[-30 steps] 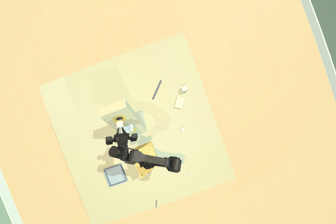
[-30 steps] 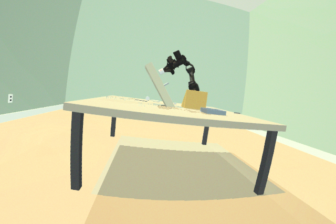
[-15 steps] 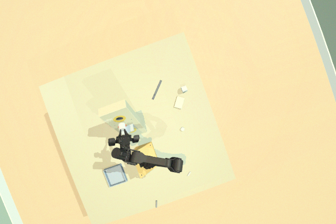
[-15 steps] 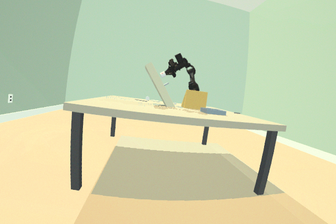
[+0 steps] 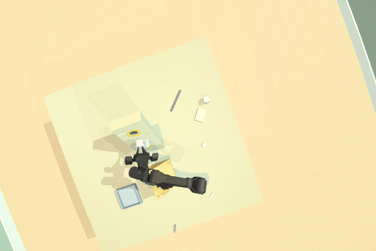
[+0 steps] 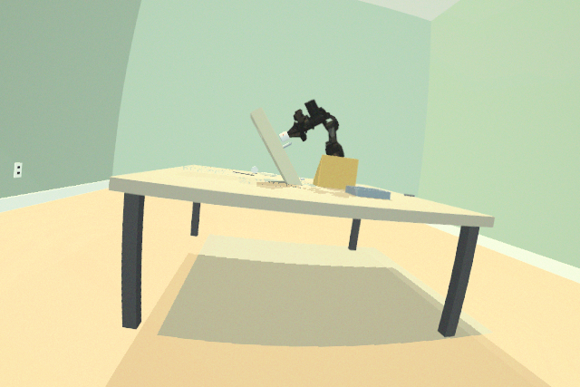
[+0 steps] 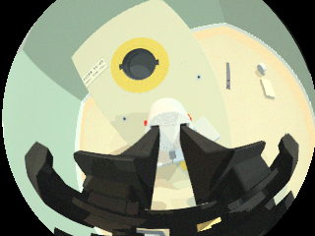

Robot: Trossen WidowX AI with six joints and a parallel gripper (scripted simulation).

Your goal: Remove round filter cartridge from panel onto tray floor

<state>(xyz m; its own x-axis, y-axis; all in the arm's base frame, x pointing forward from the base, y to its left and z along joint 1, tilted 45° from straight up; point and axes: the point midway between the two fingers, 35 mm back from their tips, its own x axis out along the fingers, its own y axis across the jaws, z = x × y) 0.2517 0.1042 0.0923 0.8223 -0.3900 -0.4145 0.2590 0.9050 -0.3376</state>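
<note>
Right now the round filter cartridge is 10 mm below my gripper tip and 10 mm ahead of it. Also, from my gripper tip: cream tile 420 mm to the right, 230 mm below, 50 mm ahead; then service panel 50 mm below, 50 mm ahead; then blue-grey tray 360 mm behind, 270 mm to the left, 220 mm below.
</note>
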